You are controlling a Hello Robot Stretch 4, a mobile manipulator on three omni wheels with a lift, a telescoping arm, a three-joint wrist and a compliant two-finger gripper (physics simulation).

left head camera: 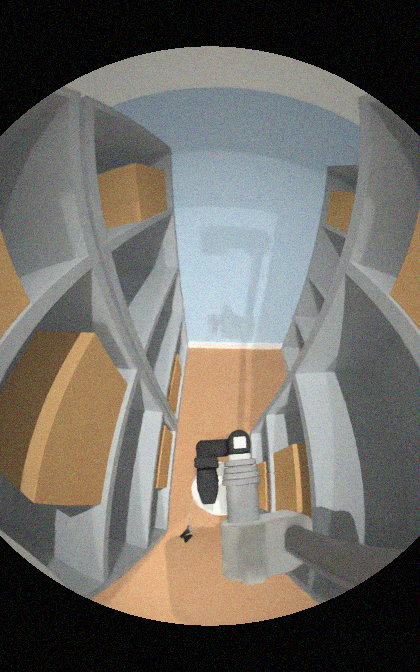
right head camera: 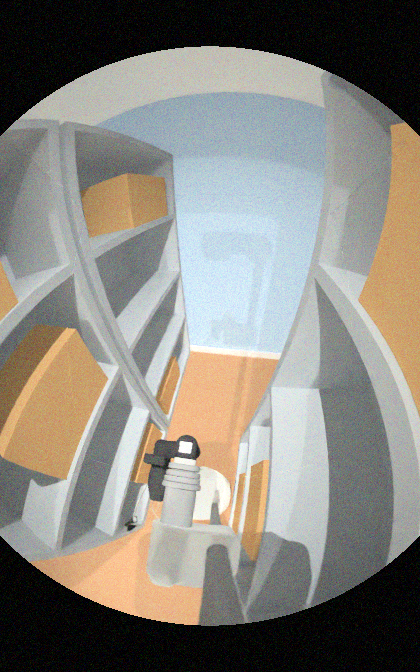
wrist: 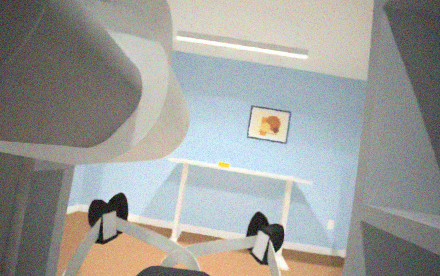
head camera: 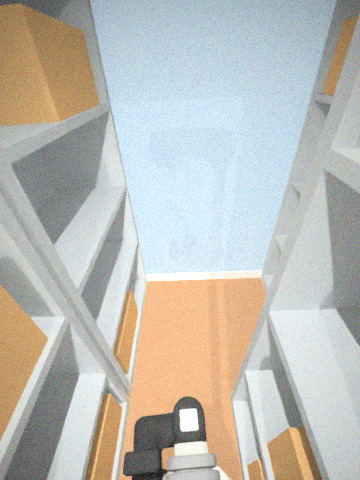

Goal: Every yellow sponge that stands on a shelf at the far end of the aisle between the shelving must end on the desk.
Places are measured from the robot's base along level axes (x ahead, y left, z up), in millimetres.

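Pixels of known places: gripper, fingertip midpoint: [wrist: 189, 218].
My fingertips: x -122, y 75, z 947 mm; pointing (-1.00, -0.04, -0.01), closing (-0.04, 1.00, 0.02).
Behind a point stands the place of what it marks.
A small yellow sponge [wrist: 223, 164] @[y 232, x -2605, z 950 mm] lies on top of the white desk [wrist: 250, 173] @[y 520, x -2526, z 905 mm] in the wrist view, far off across the room. My gripper [wrist: 189, 218] @[y 75, x -122, z 947 mm] is open in the wrist view, its two black-tipped fingers wide apart with floor and desk legs showing between them. The gripper is far from the desk. Its fingertips also show small and low beside the left shelving in the left head view [left head camera: 186, 534] and the right head view [right head camera: 132, 522]. No yellow sponge shows on the visible shelves; parts of the shelves are hidden by uprights and boxes.
Grey shelving [head camera: 55, 280] @[y 365, x 531, z 1057 mm] stands close on the left and more shelving [head camera: 312, 165] @[y -262, x 465, z 1382 mm] on the right, with a narrow aisle between. Orange-brown boxes [head camera: 55, 65] @[y 339, x 975, z 1567 mm] [left head camera: 75, 420] [right head camera: 55, 405] stand on several shelves. A blue wall [head camera: 200, 150] @[y -193, x 1428, z 1144 mm] closes the aisle's far end.
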